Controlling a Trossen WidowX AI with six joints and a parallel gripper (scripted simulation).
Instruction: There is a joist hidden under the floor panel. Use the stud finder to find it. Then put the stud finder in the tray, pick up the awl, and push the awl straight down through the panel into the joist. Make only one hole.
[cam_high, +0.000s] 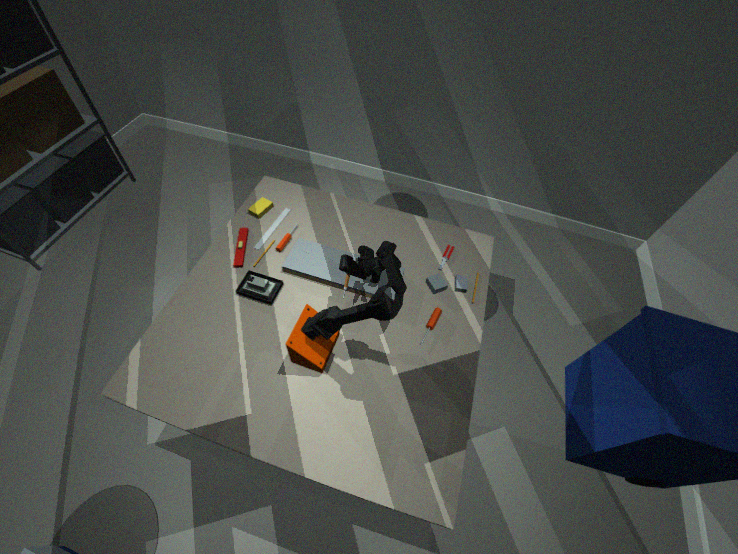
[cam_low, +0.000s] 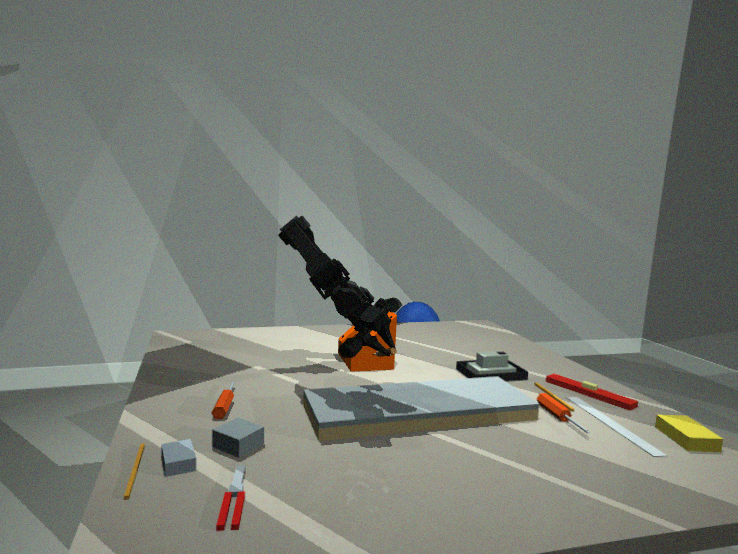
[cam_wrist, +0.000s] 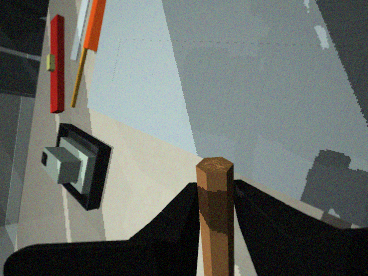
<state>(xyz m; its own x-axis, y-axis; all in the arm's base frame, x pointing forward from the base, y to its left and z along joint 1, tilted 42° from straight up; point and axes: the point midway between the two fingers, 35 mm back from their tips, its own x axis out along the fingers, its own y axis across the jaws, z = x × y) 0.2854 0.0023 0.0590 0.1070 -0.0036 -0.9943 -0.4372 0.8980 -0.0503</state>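
The awl lies 50 mm behind my gripper tip, 20 mm below it and 10 mm to the right of it. From my gripper tip the other things lie so: ruler: 490 mm to the left, 170 mm ahead, 120 mm below; then stud finder: 360 mm to the left, 170 mm behind, 70 mm below; then black tray: 340 mm to the left, 160 mm behind, 110 mm below.
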